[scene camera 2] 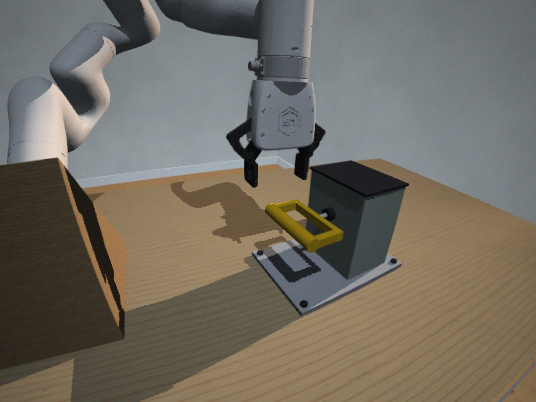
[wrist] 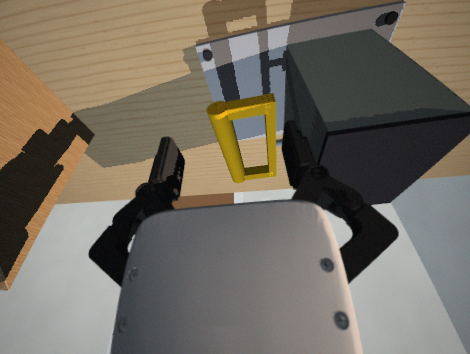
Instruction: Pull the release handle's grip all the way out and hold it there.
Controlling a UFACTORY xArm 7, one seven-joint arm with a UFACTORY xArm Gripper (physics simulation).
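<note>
The release handle is a yellow rectangular loop with a thick round grip bar [scene camera 2: 292, 229] [wrist: 227, 145] on its side away from the housing. A short rod with a black collar [scene camera 2: 328, 214] joins it to the grey-green housing [scene camera 2: 382, 225] [wrist: 370, 80]; the right finger mostly hides the rod in the wrist view. The loop is level above the base plate [scene camera 2: 325, 292] [wrist: 322, 32]. My gripper [scene camera 2: 276, 179] [wrist: 229, 141] is open and empty, pointing down above the handle. In the wrist view its fingers appear on either side of the loop, the right one overlapping the housing's edge.
A large wooden block [scene camera 2: 55, 265] [wrist: 30, 90] stands at the left on the wooden table [scene camera 2: 425, 320] [wrist: 115, 45]. The housing's dark lid [scene camera 2: 362, 177] [wrist: 390, 155] is close to my right finger. Black bolts mark the plate's corners.
</note>
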